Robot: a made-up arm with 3 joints. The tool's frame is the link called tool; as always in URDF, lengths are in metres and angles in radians.
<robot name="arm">
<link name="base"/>
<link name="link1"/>
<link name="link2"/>
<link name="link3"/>
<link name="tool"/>
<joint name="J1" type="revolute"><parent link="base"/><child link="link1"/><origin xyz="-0.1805 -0.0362 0.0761"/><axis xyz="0.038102 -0.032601 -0.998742"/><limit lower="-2.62" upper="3.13" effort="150" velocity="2"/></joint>
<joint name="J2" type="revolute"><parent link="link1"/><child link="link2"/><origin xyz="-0.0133 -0.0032 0.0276"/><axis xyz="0 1 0"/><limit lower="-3.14" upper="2.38" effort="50" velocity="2.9"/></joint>
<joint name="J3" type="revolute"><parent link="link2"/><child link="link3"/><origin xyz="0.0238 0.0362 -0.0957"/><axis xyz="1 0 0"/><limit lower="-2.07" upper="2.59" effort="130" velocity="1"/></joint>
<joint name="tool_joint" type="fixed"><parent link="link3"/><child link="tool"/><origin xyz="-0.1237 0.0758 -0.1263" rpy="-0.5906 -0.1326 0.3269"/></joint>
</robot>
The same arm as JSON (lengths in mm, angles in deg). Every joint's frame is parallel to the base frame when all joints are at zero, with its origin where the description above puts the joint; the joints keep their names.
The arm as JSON. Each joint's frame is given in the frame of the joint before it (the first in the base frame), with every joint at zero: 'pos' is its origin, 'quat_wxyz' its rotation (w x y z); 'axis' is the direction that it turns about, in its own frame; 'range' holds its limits. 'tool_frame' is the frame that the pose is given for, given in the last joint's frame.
{"length_unit": "mm", "angle_unit": "deg", "joints": [
  {"joint": "J1", "pos": [-180.5, -36.2, 76.1], "quat_wxyz": [1.0, 0.0, 0.0, 0.0], "axis": [0.038102, -0.032601, -0.998742], "range": [-150.11, 179.34]},
  {"joint": "J2", "pos": [-13.3, -3.2, 27.6], "quat_wxyz": [1.0, 0.0, 0.0, 0.0], "axis": "+y", "range": [-179.91, 136.36]},
  {"joint": "J3", "pos": [23.8, 36.2, -95.7], "quat_wxyz": [1.0, 0.0, 0.0, 0.0], "axis": "+x", "range": [-118.6, 148.4]}
], "tool_frame": {"pos": [-123.7, 75.8, -126.3], "quat_wxyz": [0.945027, -0.276203, -0.109792, 0.136314]}}

